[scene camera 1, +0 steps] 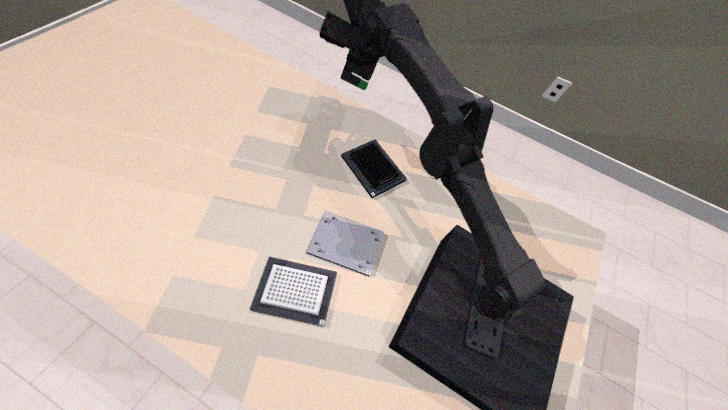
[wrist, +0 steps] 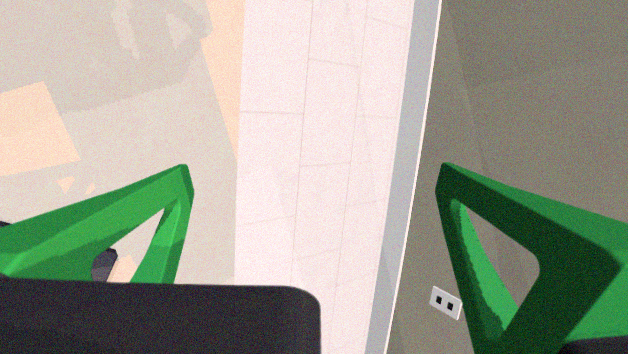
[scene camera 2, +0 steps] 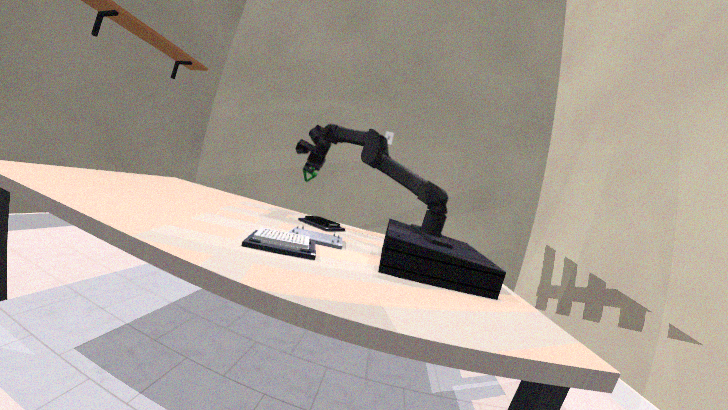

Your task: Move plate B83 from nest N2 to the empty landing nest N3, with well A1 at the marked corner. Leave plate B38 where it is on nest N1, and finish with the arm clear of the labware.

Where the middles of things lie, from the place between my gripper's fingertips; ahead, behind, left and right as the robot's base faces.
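Labels:
I see that the grey nest plate (scene camera 1: 339,240) is 18 cm below my hand, 41 cm to the left of it and 13 cm behind it.

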